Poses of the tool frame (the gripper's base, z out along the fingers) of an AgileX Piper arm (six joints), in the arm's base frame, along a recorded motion.
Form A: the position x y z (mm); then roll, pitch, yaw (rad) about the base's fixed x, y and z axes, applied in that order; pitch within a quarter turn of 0, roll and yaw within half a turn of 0.
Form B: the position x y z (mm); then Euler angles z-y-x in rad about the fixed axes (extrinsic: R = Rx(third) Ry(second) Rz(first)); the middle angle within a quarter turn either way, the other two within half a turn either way. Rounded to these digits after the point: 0 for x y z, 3 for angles.
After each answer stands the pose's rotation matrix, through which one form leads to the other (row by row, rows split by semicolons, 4 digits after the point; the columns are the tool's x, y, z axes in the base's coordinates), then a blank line. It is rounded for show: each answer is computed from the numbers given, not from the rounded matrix.
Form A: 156 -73 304 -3.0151 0.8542 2.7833
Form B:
156 -73 304 -2.524 0.716 2.613
-0.6151 0.4370 0.6563; 0.2303 0.8957 -0.3805; -0.7540 -0.0829 -0.6516

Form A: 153 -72 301 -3.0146 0.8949 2.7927
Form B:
153 -72 301 -2.508 0.753 2.588
-0.5879 0.4320 0.6839; 0.2139 0.8984 -0.3836; -0.7801 -0.0792 -0.6206

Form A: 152 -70 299 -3.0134 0.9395 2.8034
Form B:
152 -70 299 -2.488 0.794 2.558
-0.5568 0.4264 0.7129; 0.1958 0.9014 -0.3862; -0.8073 -0.0755 -0.5853

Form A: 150 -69 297 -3.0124 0.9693 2.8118
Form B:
150 -69 297 -2.474 0.821 2.538
-0.5354 0.4216 0.7318; 0.1833 0.9038 -0.3867; -0.8245 -0.0729 -0.5612

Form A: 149 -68 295 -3.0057 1.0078 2.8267
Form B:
149 -68 295 -2.455 0.855 2.508
-0.5075 0.4158 0.7547; 0.1653 0.9066 -0.3883; -0.8457 -0.0723 -0.5288

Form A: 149 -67 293 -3.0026 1.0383 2.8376
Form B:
149 -67 293 -2.439 0.883 2.485
-0.4844 0.4103 0.7726; 0.1520 0.9092 -0.3876; -0.8615 -0.0703 -0.5028

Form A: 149 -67 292 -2.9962 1.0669 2.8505
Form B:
149 -67 292 -2.422 0.908 2.460
-0.4625 0.4055 0.7884; 0.1386 0.9114 -0.3875; -0.8757 -0.0700 -0.4777

